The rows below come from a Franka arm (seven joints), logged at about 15 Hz.
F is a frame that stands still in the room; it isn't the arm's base.
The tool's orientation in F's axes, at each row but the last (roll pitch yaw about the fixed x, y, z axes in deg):
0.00 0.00 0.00
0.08 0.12 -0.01
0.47 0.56 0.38
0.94 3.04 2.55
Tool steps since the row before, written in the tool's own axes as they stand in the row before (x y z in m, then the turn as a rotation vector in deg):
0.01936 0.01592 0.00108 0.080 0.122 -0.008
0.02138 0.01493 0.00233 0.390 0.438 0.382
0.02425 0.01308 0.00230 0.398 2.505 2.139
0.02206 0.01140 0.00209 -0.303 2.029 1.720
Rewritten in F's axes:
0.01936 0.01592 0.00108 0.080 0.122 -0.008
0.02139 0.01492 0.00231 0.391 0.437 0.382
0.02419 0.01322 0.00217 0.403 2.490 2.155
0.02162 0.01234 0.00110 -0.298 1.989 1.767

